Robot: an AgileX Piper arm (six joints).
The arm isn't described. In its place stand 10 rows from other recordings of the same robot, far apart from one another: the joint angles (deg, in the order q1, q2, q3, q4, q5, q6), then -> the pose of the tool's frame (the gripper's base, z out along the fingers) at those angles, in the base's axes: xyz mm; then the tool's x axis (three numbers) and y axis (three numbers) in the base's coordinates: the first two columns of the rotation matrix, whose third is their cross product.
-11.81, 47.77, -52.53, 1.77, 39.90, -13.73 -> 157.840 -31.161 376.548 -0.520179 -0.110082 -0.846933 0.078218 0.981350 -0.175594
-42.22, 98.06, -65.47, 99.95, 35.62, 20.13 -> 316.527 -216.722 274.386 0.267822 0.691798 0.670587 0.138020 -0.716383 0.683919
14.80, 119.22, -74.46, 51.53, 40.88, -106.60 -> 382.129 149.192 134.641 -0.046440 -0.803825 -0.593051 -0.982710 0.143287 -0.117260
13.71, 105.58, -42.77, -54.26, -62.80, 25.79 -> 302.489 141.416 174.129 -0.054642 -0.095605 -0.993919 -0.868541 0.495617 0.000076
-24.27, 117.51, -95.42, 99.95, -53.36, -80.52 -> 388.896 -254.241 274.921 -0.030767 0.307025 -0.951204 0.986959 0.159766 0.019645
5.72, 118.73, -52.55, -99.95, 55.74, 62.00 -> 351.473 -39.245 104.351 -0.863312 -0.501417 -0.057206 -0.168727 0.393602 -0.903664
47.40, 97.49, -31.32, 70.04, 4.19, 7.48 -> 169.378 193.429 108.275 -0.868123 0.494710 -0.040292 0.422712 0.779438 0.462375
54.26, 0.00, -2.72, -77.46, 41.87, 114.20 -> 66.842 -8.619 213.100 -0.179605 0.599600 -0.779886 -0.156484 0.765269 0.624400
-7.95, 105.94, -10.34, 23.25, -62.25, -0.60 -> 201.181 -60.194 89.823 -0.412882 0.233517 -0.880340 0.513710 0.857860 -0.013378
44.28, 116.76, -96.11, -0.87, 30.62, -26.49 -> 338.354 328.972 245.525 -0.142188 -0.777940 -0.612039 -0.854111 0.408933 -0.321354
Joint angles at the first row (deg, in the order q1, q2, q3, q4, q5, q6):
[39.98 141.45 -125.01 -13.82 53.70 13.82]
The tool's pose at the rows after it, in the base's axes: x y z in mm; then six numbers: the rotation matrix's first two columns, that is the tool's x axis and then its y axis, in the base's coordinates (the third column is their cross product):
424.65 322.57 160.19 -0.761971 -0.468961 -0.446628 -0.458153 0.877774 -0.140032
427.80 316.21 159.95 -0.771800 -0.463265 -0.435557 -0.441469 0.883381 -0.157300
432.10 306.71 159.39 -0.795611 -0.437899 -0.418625 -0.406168 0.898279 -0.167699
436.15 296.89 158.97 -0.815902 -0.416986 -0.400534 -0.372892 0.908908 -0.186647
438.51 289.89 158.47 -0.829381 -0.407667 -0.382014 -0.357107 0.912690 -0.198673
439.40 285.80 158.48 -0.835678 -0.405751 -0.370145 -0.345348 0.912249 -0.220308
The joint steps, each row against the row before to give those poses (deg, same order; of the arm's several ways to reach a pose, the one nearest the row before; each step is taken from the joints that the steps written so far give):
[-0.66 0.00 0.00 -1.47 0.63 2.29]
[-0.58 0.00 0.00 -1.03 0.98 0.53]
[-0.95 0.00 0.00 -0.81 1.52 1.33]
[-0.90 0.00 0.00 -1.16 1.66 1.16]
[-0.68 0.00 0.00 -0.38 1.35 0.15]
[-0.22 0.00 0.00 -1.15 1.13 0.46]

